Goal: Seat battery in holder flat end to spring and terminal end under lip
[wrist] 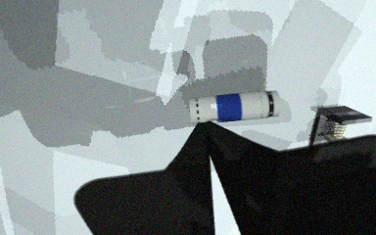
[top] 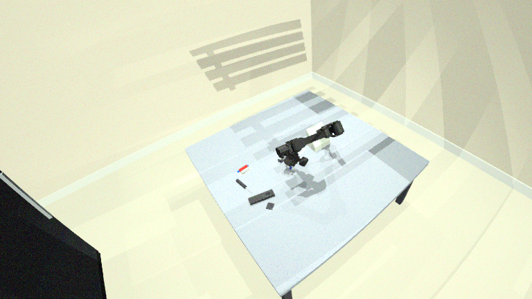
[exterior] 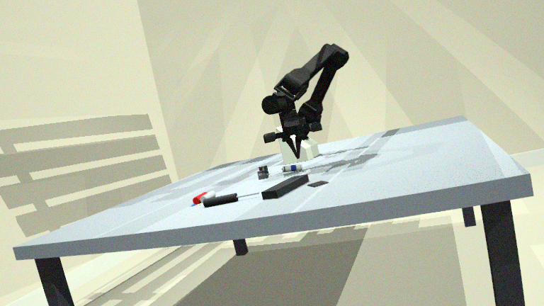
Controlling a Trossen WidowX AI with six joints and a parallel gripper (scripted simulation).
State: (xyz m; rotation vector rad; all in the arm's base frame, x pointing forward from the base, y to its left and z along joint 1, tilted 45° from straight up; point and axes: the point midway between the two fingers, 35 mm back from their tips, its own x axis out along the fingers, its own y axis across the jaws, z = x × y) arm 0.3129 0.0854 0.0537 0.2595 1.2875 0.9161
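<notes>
The grey battery is 20 mm to the right of my gripper tip, 20 mm below it and 10 mm ahead of it. Also, from my gripper tip: black-handled screwdriver 330 mm ahead, 60 mm to the right, 30 mm below; black remote control 290 mm ahead, 70 mm to the left, 30 mm below; black battery door 270 mm ahead, 150 mm to the left, 40 mm below.
</notes>
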